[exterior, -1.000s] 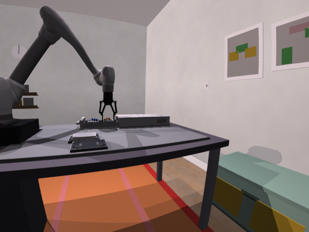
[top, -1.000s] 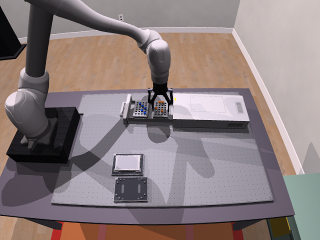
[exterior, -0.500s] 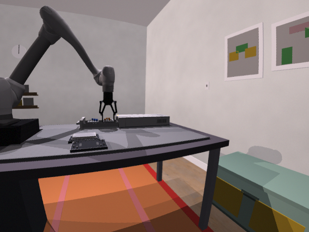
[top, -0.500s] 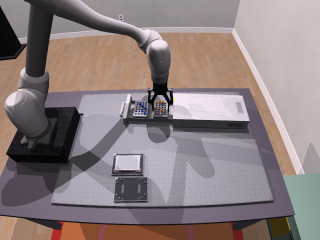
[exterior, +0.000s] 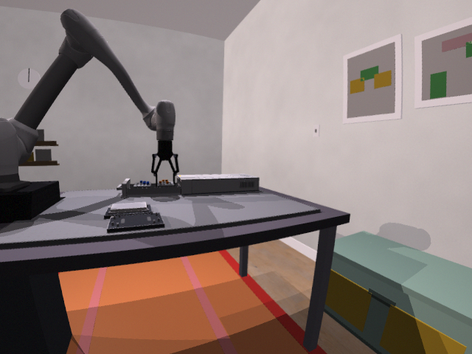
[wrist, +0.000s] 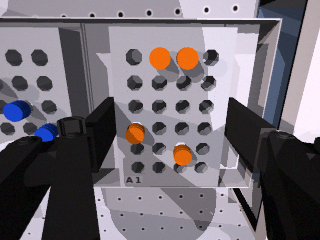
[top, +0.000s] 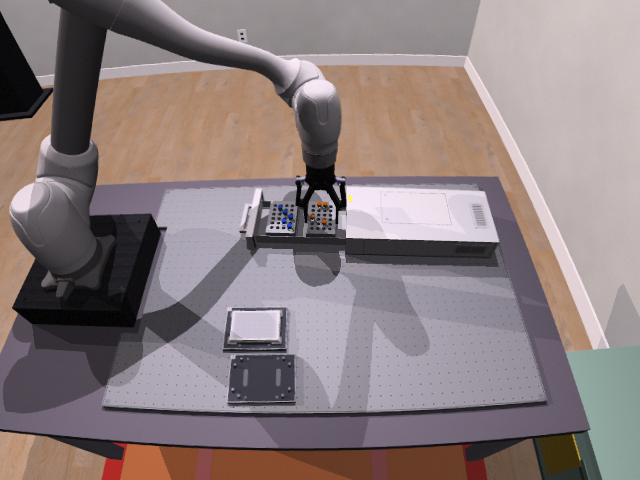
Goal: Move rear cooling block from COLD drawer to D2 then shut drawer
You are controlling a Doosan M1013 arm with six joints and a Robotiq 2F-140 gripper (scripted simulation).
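Right now my hand is 3 cm above the cooling block. Round my hand: drawer (8 cm behind, 3 cm below); deck slot D2 (15 cm behind, 47 cm to the right, 6 cm below); cooler COLD (11 cm ahead, 1 cm to the right, 2 cm below).
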